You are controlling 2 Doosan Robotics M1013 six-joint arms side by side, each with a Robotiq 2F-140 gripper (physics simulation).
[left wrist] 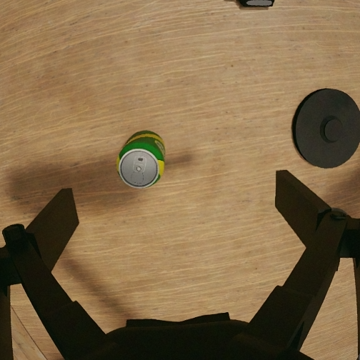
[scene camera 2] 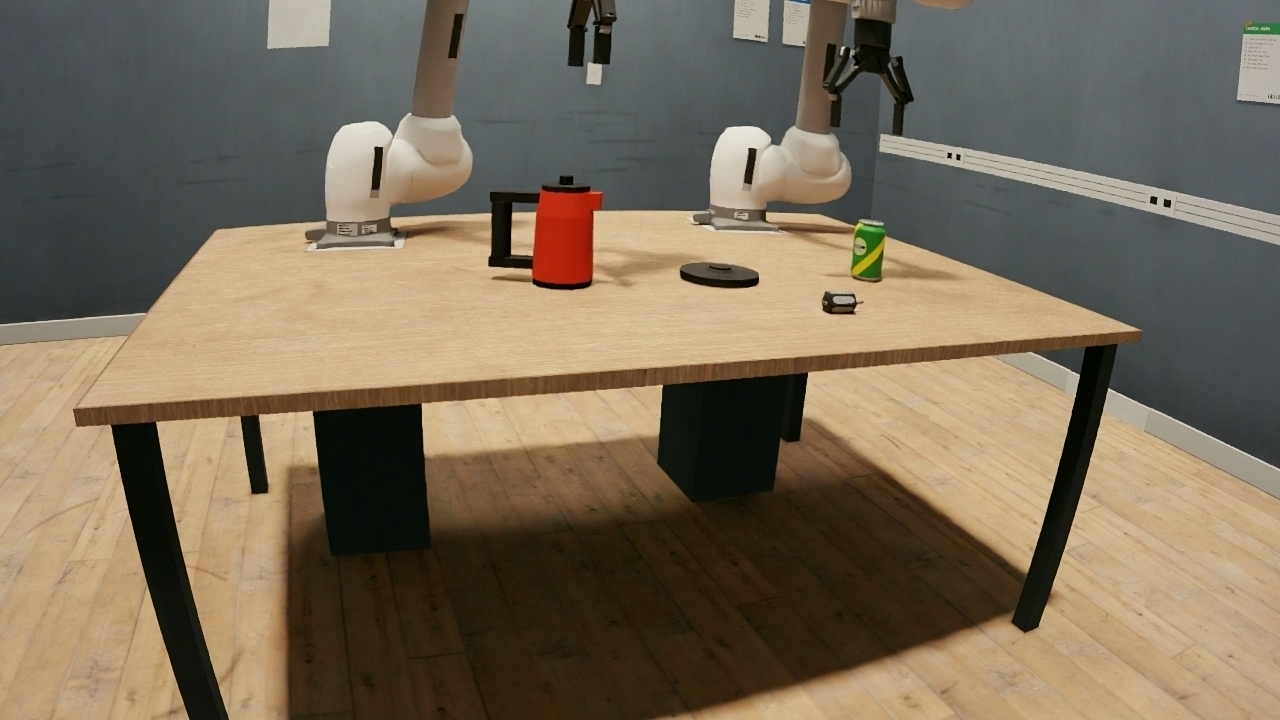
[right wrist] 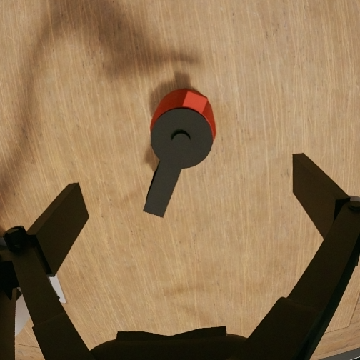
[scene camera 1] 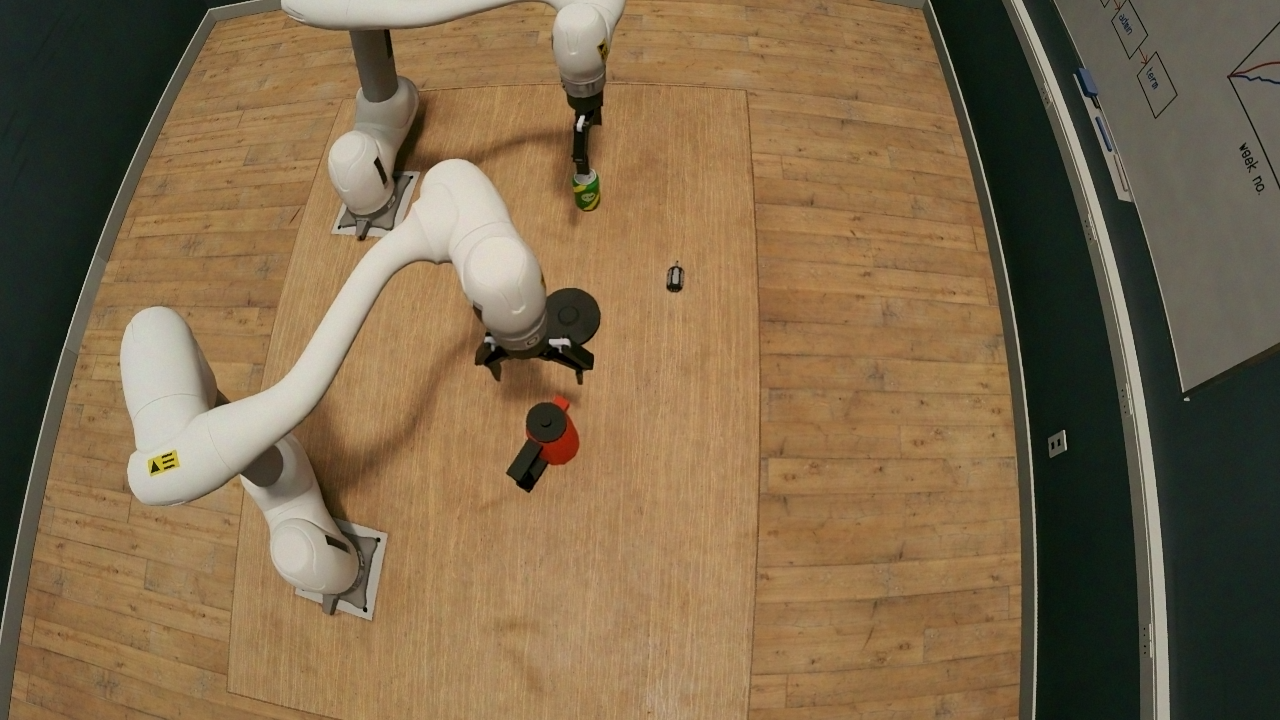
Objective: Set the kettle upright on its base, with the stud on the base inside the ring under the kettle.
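Note:
A red kettle [scene camera 1: 560,442] [scene camera 2: 563,237] [right wrist: 211,120] with a black lid and black handle stands upright on the table, apart from its base. The ring under it is hidden. The base, a flat black disc [scene camera 1: 586,313] [scene camera 2: 698,274] [left wrist: 310,142], lies on the table with its round stud [scene camera 1: 568,314] [scene camera 2: 718,266] [left wrist: 332,129] facing up. My right gripper [scene camera 1: 538,377] [scene camera 2: 589,62] [right wrist: 185,187] is open and empty, high above the table near the kettle. My left gripper [scene camera 1: 581,170] [scene camera 2: 866,125] [left wrist: 174,197] is open and empty, high above the table near a can.
A green and yellow can [scene camera 1: 586,193] [scene camera 2: 868,251] [left wrist: 141,161] stands upright near the left arm's side. A small black and grey object [scene camera 1: 674,278] [scene camera 2: 838,302] [left wrist: 257,3] lies beyond the base. The right arm passes over the table and covers part of the base in scene camera 1.

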